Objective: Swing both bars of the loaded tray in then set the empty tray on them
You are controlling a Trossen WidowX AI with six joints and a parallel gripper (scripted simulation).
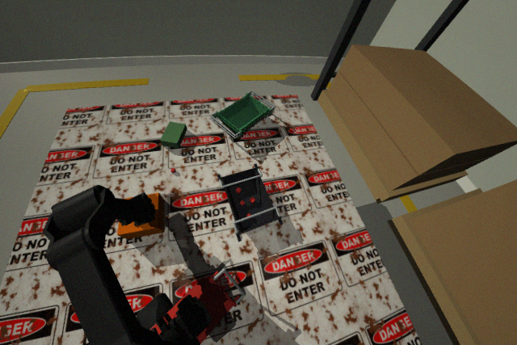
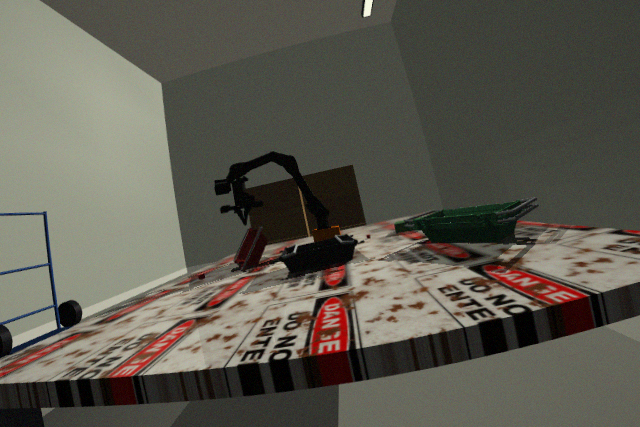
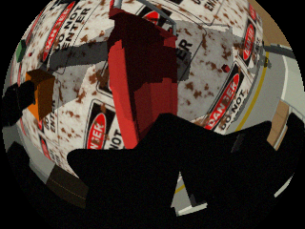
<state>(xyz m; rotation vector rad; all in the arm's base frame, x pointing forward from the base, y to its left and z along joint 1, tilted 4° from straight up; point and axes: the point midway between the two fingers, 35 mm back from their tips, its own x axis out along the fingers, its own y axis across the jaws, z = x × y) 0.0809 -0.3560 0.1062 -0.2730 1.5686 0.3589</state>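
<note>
Now: the red tray 10 cm below my gripper tip, 1 cm to the right of it and 1 cm ahead of it. Round my gripper tip: small green block 72 cm to the left, 15 cm below, 7 cm ahead.
</note>
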